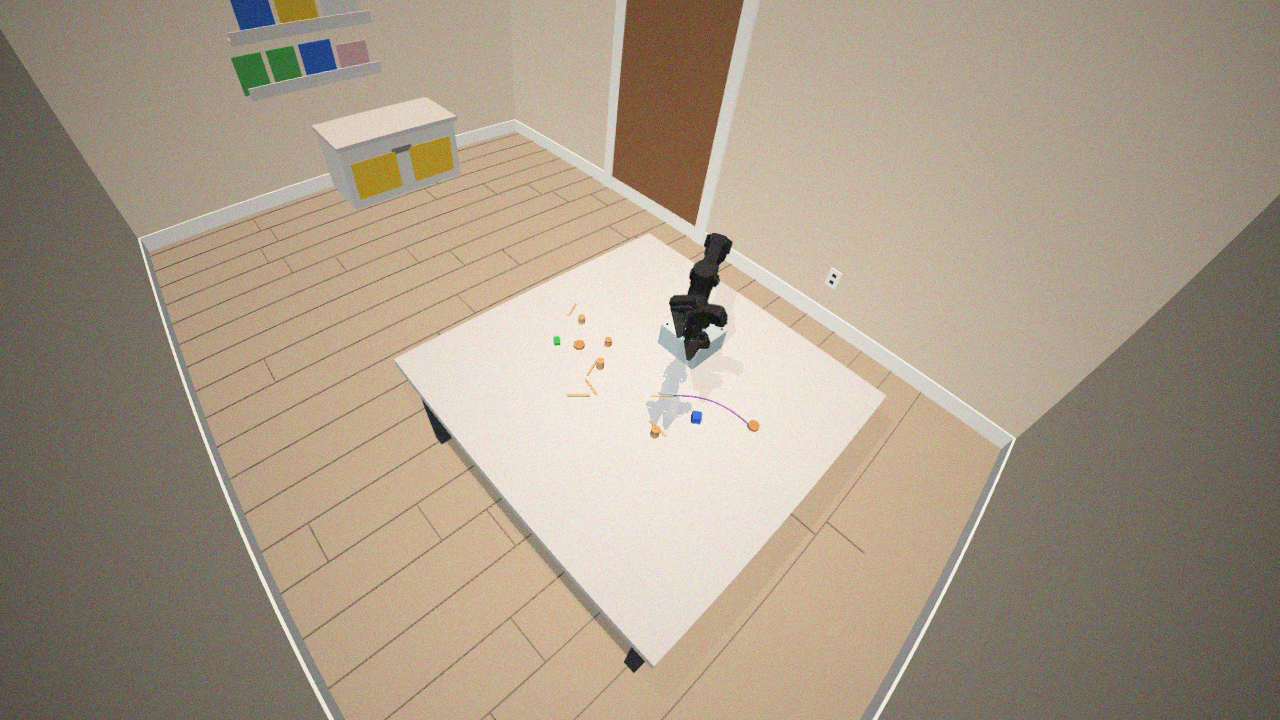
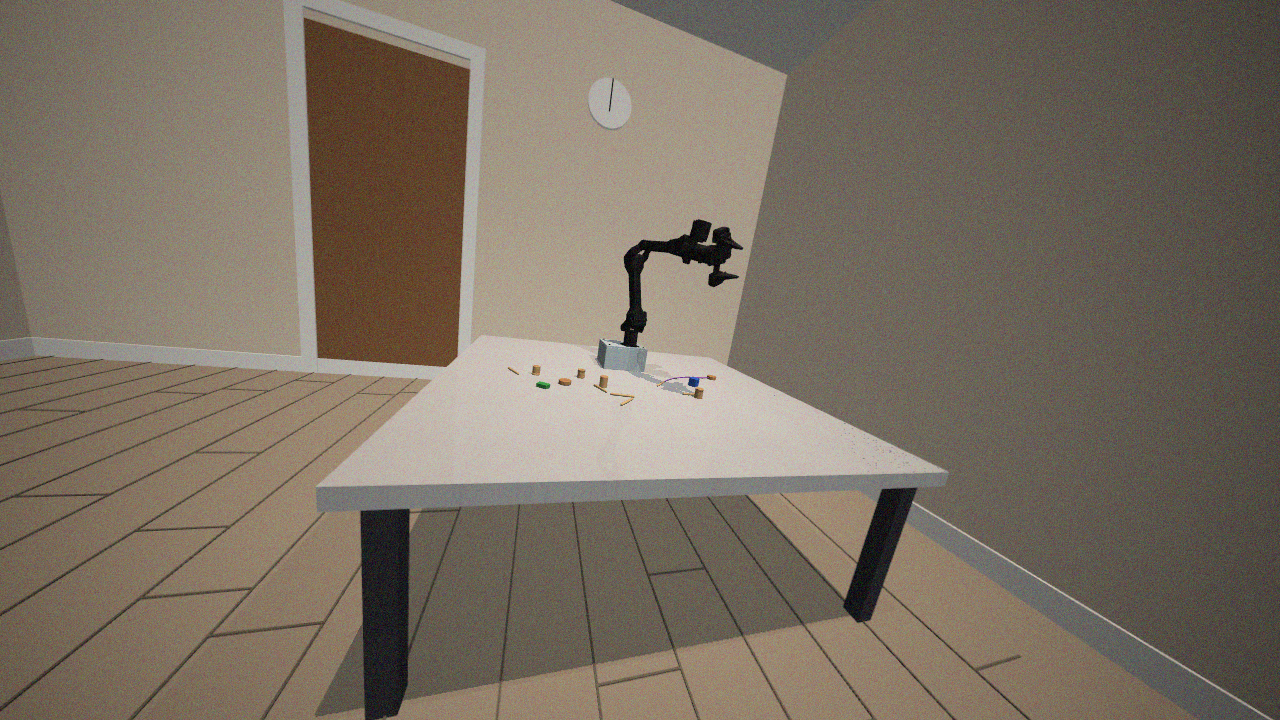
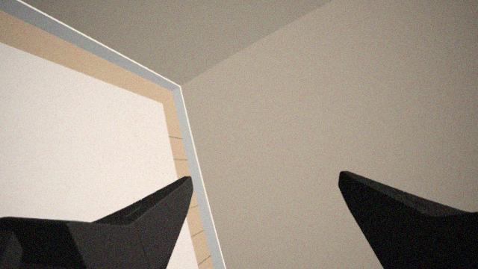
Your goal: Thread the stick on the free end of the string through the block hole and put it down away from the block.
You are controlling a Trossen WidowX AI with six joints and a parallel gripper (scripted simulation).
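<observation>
Right now the blue wooden block is 17 cm behind my gripper tip, 4 cm to the left of it and 45 cm below it. The rest, counted from my gripper tip: thin wooden stick (19 cm behind, 9 cm to the right, 46 cm below); purple string (21 cm behind, 8 cm to the right, 46 cm below); short round wooden block (3 cm behind, 4 cm to the right, 45 cm below).
</observation>
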